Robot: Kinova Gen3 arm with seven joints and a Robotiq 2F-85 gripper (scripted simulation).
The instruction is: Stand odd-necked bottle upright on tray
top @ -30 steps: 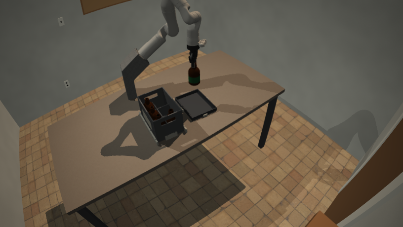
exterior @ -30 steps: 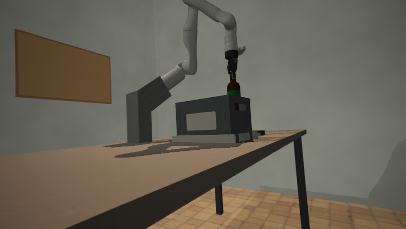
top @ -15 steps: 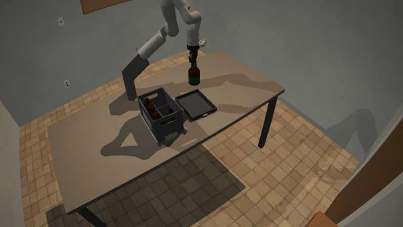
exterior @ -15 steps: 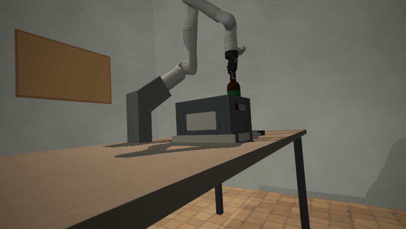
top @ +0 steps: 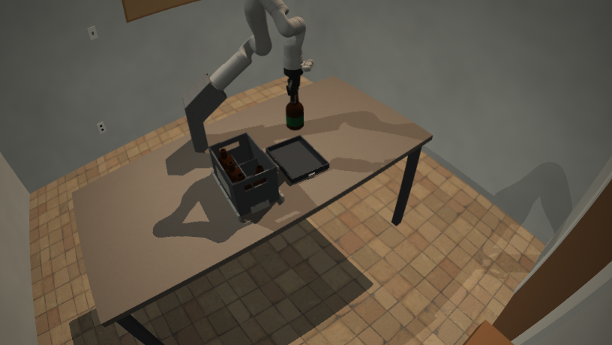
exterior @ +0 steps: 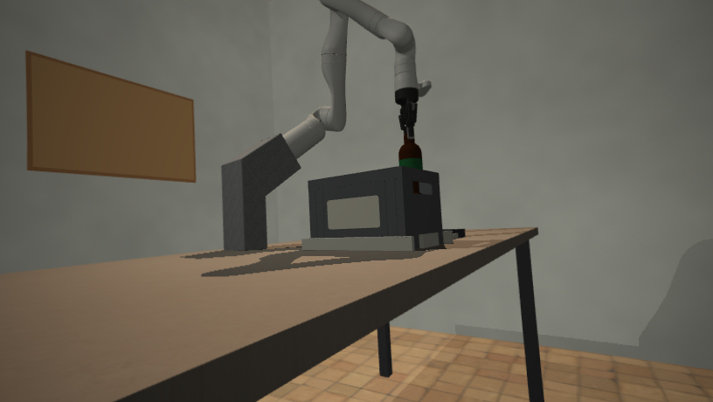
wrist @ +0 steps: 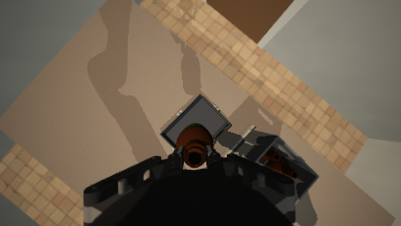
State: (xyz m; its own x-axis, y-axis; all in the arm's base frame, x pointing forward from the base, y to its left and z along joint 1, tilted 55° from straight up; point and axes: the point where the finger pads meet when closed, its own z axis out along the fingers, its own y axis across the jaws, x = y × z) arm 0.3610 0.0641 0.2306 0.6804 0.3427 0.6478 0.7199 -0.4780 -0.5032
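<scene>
Right now my hand is 70 mm above the glass bottle. The rest, counted from my hand: dark tray: 320 mm below; then crate: 40 mm ahead, 270 mm to the right, 250 mm below.
</scene>
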